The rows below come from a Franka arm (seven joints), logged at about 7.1 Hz.
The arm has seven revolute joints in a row. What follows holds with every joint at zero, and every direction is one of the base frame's. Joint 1 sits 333 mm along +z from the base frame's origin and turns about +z. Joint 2 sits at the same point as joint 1 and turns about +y. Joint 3 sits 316 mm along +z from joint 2 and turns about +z. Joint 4 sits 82.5 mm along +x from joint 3 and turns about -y. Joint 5 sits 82.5 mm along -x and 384 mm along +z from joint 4 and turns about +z. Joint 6 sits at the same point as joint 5 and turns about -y. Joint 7 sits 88 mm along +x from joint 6 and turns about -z. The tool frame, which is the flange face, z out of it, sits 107 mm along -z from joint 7; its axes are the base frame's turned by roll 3.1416, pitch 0 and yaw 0 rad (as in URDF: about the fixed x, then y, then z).
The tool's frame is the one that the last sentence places.
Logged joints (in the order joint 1, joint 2, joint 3, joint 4, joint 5, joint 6, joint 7), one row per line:
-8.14, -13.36, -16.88, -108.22, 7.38, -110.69, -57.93
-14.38, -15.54, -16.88, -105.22, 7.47, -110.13, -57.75
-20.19, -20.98, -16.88, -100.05, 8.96, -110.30, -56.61
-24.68, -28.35, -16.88, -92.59, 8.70, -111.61, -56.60
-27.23, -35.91, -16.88, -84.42, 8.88, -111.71, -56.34
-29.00, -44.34, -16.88, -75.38, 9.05, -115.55, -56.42
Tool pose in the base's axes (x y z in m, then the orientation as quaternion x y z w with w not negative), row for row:
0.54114, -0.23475, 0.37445, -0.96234, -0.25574, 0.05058, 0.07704
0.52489, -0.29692, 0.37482, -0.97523, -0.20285, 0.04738, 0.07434
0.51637, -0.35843, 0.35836, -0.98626, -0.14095, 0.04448, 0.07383
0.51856, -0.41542, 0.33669, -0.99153, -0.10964, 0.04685, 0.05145
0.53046, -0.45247, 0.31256, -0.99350, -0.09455, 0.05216, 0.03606
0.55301, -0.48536, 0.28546, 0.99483, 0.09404, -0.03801, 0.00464
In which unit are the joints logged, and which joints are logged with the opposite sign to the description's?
The joints are logged in degrees. Opposite sign: joint 2, joint 6.
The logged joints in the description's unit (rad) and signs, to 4 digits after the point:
-0.1421, 0.2332, -0.2946, -1.8888, 0.1288, 1.9319, -1.0111
-0.2510, 0.2712, -0.2946, -1.8364, 0.1304, 1.9221, -1.0079
-0.3524, 0.3662, -0.2946, -1.7462, 0.1564, 1.9251, -0.9880
-0.4307, 0.4948, -0.2946, -1.6160, 0.1518, 1.9480, -0.9879
-0.4753, 0.6267, -0.2946, -1.4734, 0.1550, 1.9497, -0.9833
-0.5061, 0.7739, -0.2946, -1.3156, 0.1580, 2.0167, -0.9847

